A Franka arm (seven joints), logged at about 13 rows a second.
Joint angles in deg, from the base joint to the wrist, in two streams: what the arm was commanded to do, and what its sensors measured. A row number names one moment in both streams.
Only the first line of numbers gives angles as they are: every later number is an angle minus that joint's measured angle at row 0.
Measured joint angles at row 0:
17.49 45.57 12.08 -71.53 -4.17 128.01 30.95
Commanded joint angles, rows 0 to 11:
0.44 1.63 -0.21 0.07 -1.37 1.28 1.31
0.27 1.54 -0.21 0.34 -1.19 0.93 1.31
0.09 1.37 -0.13 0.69 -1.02 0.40 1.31
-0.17 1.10 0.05 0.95 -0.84 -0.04 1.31
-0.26 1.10 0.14 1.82 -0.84 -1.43 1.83
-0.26 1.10 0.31 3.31 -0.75 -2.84 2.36
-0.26 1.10 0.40 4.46 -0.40 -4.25 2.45
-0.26 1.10 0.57 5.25 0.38 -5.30 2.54
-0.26 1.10 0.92 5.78 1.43 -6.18 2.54
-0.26 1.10 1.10 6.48 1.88 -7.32 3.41
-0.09 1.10 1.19 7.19 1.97 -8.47 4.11
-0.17 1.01 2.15 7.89 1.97 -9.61 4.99
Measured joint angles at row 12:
-0.03 0.02 0.61 4.81 1.33 -7.04 2.96
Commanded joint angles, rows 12 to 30:
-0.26 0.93 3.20 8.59 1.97 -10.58 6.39
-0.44 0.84 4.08 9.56 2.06 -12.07 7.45
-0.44 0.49 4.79 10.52 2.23 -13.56 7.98
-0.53 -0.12 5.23 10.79 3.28 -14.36 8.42
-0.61 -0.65 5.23 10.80 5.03 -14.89 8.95
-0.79 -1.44 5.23 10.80 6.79 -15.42 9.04
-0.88 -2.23 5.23 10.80 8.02 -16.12 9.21
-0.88 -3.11 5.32 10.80 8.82 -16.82 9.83
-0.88 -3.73 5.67 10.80 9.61 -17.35 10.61
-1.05 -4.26 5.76 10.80 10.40 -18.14 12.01
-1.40 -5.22 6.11 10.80 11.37 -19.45 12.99
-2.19 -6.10 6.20 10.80 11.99 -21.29 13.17
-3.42 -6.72 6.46 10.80 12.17 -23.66 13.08
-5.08 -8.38 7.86 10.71 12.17 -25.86 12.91
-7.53 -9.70 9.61 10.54 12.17 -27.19 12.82
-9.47 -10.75 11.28 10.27 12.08 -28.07 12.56
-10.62 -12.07 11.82 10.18 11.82 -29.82 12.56
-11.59 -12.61 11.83 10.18 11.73 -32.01 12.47
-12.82 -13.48 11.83 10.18 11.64 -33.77 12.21
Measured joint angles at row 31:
-10.21 -11.16 10.45 11.90 10.85 -31.39 12.41
